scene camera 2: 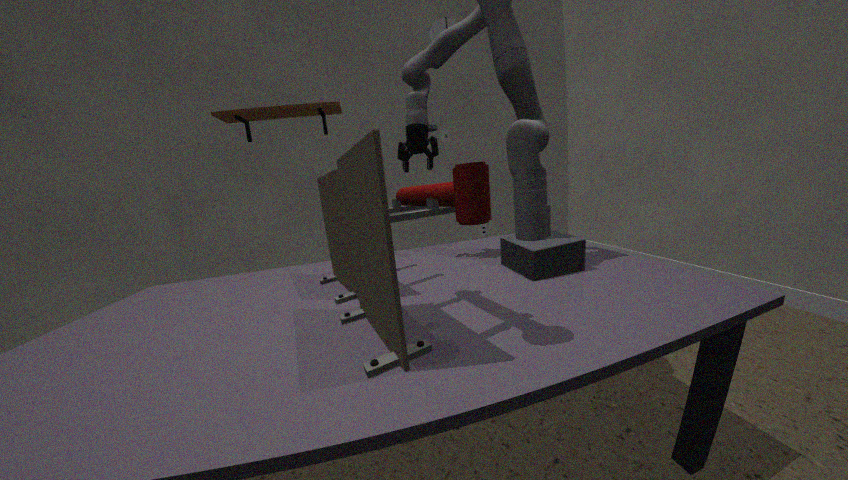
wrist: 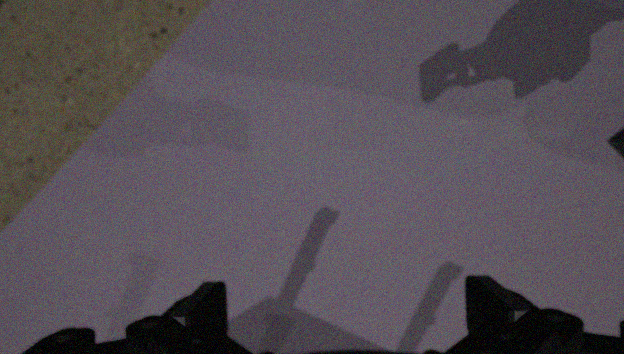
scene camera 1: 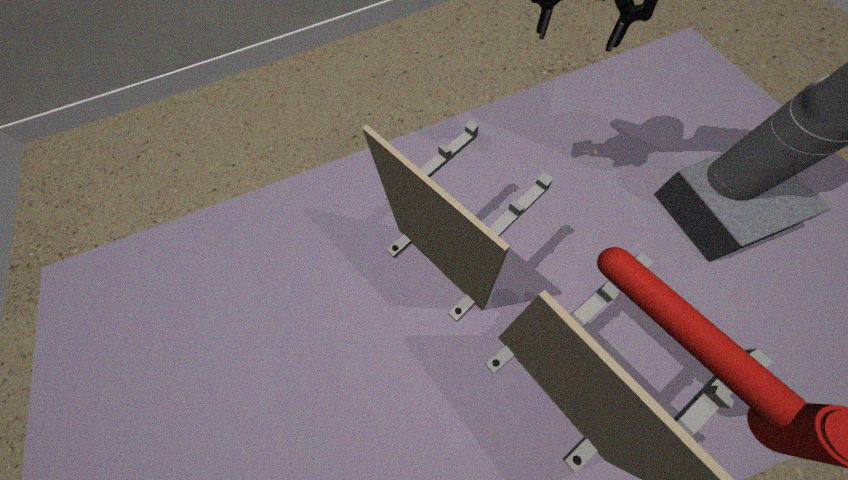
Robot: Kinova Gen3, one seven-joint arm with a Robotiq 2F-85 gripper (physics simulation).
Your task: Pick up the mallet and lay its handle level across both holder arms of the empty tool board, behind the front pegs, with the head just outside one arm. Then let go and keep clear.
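Pixels of known places: gripper, fingertip midpoint: [scene camera 2: 417,171] [wrist: 344,305] [scene camera 1: 574,42]; arm's base, link origin: [scene camera 2: 531,236] [scene camera 1: 735,178].
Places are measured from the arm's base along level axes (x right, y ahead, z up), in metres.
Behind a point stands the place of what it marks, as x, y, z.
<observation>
The red mallet [scene camera 1: 702,336] @[-0.158, 0.366, 0.176] [scene camera 2: 471,193] @[-0.297, 0.345, 0.160] lies with its handle across both holder arms of the nearer tool board [scene camera 1: 612,380] @[-0.145, 0.497, 0.227] [scene camera 2: 374,237] @[-0.239, 0.476, 0.109], its head outside the near arm. The empty tool board [scene camera 1: 437,217] @[0.113, 0.552, 0.166] [scene camera 2: 327,208] @[0.170, 0.570, 0.144] stands behind it. Its two holder arms, the far one [scene camera 1: 458,143] @[0.236, 0.452, 0.127] and the nearer one [scene camera 1: 530,199] @[0.091, 0.408, 0.127], each carry upright pegs. My gripper [scene camera 1: 576,41] @[0.237, 0.266, 0.231] [scene camera 2: 417,168] @[0.237, 0.266, 0.231] [wrist: 344,305] @[0.237, 0.266, 0.231] is open and empty, high above the table and apart from the mallet. In the wrist view, the mallet and both boards' arms do not show; shadows lie below the fingers.
The robot's base block [scene camera 1: 779,220] @[-0.097, 0.000, -0.003] [scene camera 2: 541,258] @[-0.108, 0.059, -0.031] stands on the purple table [scene camera 1: 208,333] @[0.220, 1.034, -0.090] [scene camera 2: 178,356] @[-0.095, 0.878, -0.090] [wrist: 375,165] @[0.217, 0.241, -0.090] behind the holder arms. A wooden wall shelf [scene camera 2: 276,111] hangs at the back left in scene camera 2. The boards' feet stick out at the front.
</observation>
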